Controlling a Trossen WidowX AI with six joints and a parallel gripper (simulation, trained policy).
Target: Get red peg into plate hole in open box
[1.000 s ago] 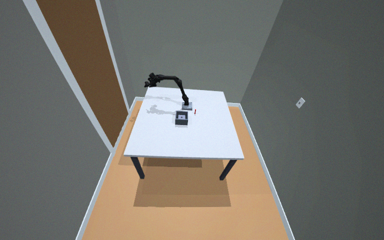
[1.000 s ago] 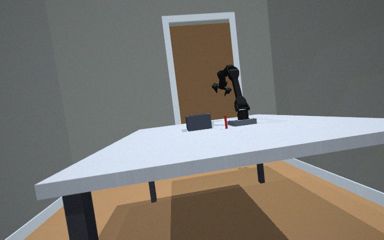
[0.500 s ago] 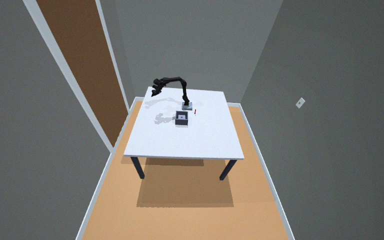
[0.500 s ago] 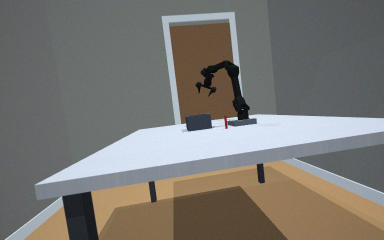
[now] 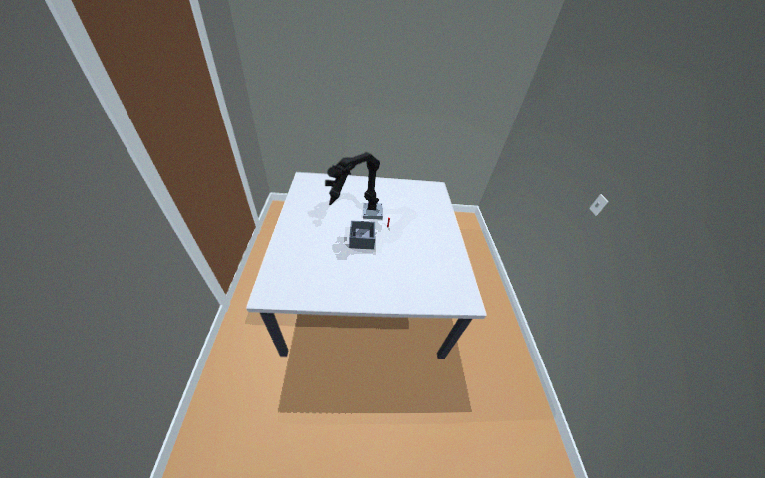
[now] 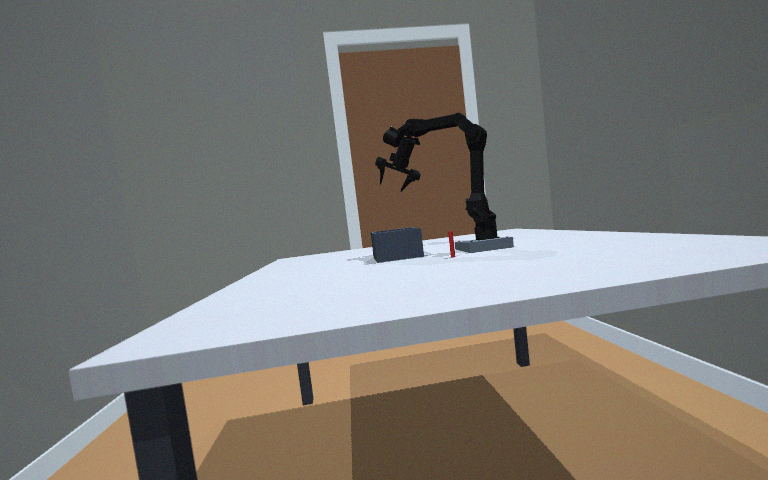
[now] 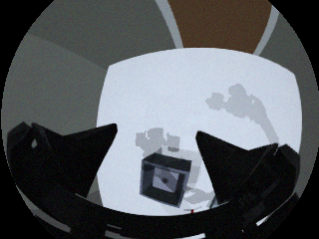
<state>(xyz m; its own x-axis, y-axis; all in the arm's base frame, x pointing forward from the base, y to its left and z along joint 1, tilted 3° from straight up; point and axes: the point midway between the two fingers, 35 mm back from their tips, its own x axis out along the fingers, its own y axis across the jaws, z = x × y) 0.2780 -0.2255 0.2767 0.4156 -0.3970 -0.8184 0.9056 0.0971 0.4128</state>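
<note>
My gripper tip is now 380 mm to the right of the red peg, 230 mm above it and 130 mm past it. From my gripper tip the other things lie so: dark grey box (240 mm below, 200 mm to the left, 30 mm ahead).
</note>
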